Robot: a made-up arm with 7 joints.
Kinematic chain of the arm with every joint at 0, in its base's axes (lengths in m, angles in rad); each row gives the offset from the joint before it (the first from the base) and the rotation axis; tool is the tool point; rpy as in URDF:
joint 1: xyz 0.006 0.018 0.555 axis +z
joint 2: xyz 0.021 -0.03 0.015 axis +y
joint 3: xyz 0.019 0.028 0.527 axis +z
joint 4: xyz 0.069 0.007 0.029 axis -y
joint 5: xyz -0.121 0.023 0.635 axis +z
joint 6: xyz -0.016 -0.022 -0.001 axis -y
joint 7: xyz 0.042 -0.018 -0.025 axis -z
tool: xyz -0.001 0.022 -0.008 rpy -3.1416 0 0
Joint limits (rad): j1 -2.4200..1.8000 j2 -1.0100..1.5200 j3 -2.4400..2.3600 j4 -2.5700..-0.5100 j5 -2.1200..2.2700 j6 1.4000..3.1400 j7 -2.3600..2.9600
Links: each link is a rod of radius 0.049 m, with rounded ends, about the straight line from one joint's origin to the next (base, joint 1, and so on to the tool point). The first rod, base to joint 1, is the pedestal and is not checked.
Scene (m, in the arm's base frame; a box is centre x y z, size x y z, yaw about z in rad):
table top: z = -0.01
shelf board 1: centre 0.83 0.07 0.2 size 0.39 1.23 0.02 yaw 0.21
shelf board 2: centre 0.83 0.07 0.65 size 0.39 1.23 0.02 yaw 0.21
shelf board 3: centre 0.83 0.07 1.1 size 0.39 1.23 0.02 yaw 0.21
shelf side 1: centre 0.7 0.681 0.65 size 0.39 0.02 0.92 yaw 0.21
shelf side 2: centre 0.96 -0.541 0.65 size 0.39 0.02 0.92 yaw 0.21
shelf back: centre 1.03 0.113 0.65 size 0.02 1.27 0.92 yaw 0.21
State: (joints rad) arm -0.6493 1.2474 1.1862 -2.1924 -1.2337 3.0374 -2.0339
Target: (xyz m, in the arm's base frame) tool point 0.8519 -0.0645 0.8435
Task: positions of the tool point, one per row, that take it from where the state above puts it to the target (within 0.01 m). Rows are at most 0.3 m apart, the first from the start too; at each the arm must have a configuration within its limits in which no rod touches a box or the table.
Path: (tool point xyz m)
1: 0.8082 0.1008 0.4650
2: 0.8146 -0.1406 0.4939
3: 0.7457 -0.3805 0.5235
4: 0.6029 -0.5947 0.5538
5: 0.3956 -0.7591 0.5845
6: 0.1412 -0.8536 0.6156
7: 0.3609 -0.7876 0.6624
8: 0.5554 -0.6645 0.7091
9: 0.7094 -0.4935 0.7552
10: 0.8107 -0.2880 0.8003
11: 0.8519 -0.0645 0.8435

